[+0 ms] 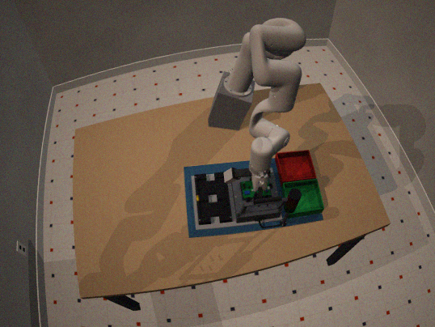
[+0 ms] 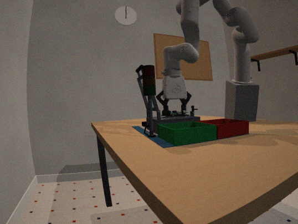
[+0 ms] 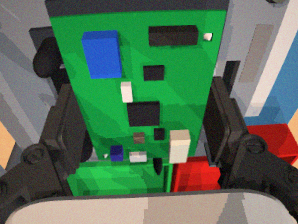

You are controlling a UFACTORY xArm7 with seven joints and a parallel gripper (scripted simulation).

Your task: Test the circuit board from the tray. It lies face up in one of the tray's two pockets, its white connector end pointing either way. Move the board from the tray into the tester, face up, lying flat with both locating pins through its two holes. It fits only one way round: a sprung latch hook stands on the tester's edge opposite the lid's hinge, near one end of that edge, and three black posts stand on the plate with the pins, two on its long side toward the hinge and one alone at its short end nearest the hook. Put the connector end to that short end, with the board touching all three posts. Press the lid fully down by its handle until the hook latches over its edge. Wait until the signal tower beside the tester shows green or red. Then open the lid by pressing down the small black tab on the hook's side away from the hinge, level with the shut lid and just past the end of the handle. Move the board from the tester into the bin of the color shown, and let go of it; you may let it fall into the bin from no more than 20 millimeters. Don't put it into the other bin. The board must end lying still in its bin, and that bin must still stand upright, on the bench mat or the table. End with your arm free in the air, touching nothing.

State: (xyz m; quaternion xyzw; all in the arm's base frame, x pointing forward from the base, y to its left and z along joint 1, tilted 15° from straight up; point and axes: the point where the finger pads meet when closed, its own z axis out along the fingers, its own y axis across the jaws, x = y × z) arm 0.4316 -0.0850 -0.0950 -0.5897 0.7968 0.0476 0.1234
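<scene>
Right now my hand is right at the green circuit board. Also, from my hand: green bin (100 mm ahead, 180 mm to the left, 70 mm below); latch hook (40 mm behind, 70 mm to the left, 10 mm above); tester lid (120 mm ahead, 30 mm to the right, 100 mm above).
</scene>
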